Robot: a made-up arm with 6 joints.
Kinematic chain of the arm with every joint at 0, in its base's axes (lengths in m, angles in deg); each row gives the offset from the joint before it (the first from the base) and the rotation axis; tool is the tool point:
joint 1: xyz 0 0 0.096 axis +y
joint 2: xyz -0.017 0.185 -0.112 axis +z
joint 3: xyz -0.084 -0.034 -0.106 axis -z
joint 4: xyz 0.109 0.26 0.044 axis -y
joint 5: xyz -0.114 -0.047 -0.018 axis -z
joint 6: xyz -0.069 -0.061 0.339 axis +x
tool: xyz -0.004 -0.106 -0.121
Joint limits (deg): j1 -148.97..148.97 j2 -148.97..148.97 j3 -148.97..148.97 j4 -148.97..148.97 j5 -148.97..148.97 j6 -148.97..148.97
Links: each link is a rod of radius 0.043 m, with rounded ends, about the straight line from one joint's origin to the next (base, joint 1, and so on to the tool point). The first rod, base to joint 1, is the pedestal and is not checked.
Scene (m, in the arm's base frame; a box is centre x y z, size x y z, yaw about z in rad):
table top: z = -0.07
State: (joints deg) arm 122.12 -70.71 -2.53 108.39 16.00 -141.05
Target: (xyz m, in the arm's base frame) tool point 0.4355 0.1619 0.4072
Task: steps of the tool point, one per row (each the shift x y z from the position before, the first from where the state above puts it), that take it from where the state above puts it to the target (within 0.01 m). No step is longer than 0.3 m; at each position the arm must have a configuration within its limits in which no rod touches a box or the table.
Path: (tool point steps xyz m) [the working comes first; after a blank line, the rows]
Joints at the target: 148.97 -19.75 -44.50 52.95 10.98 -136.47
Straight joint move there: clear.

1: 0.2448 0.0287 0.1406
2: 0.2694 -0.0869 0.0670
3: 0.2249 -0.1707 -0.0422
4: 0.1245 -0.1942 -0.1409

